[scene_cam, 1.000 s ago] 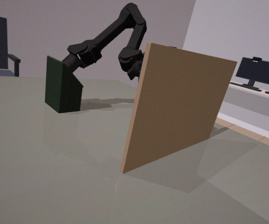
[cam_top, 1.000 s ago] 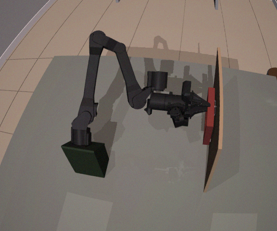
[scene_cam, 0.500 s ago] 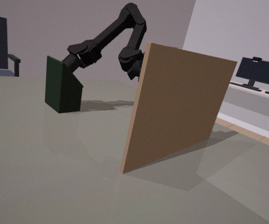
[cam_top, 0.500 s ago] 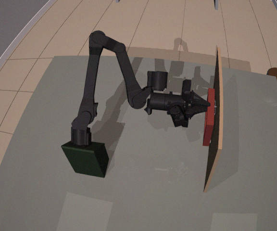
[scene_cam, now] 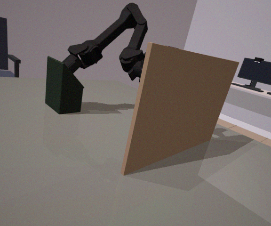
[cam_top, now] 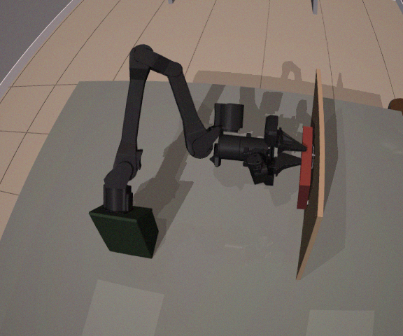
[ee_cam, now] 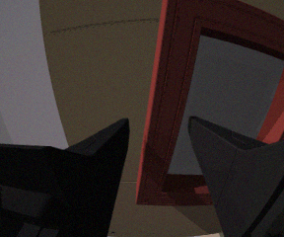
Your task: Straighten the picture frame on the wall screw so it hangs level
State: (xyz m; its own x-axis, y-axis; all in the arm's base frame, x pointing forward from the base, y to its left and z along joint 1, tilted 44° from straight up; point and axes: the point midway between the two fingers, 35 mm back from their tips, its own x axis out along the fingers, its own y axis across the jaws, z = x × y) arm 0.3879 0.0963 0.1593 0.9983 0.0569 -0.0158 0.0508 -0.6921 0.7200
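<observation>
My gripper tip is now 1 cm short of the red picture frame, 1 cm to the right of it and 6 cm above it. The rest, counted from my gripper tip: tan wall board (2 cm ahead, 1 cm to the left, 6 cm below).
</observation>
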